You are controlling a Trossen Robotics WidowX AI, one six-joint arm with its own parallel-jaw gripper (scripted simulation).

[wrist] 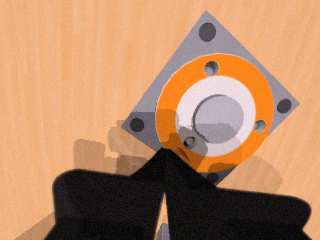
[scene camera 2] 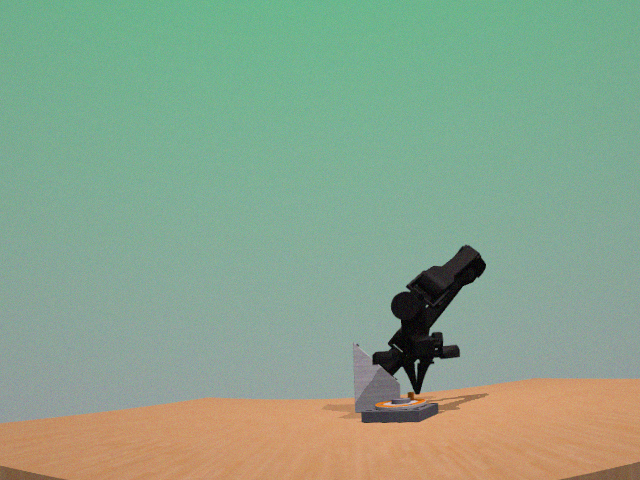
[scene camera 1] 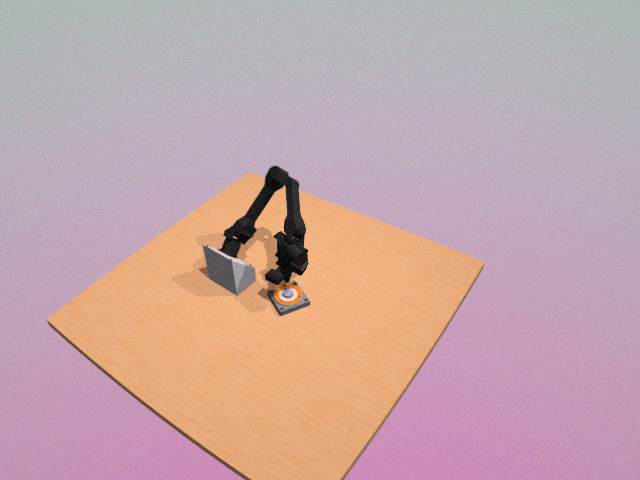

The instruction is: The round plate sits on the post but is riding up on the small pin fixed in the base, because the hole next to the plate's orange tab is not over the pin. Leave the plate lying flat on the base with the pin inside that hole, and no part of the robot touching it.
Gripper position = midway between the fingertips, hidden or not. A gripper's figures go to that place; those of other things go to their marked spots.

Labels:
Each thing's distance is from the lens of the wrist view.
my gripper (wrist: 164, 153): 11 cm
grey base (wrist: 208, 36): 13 cm

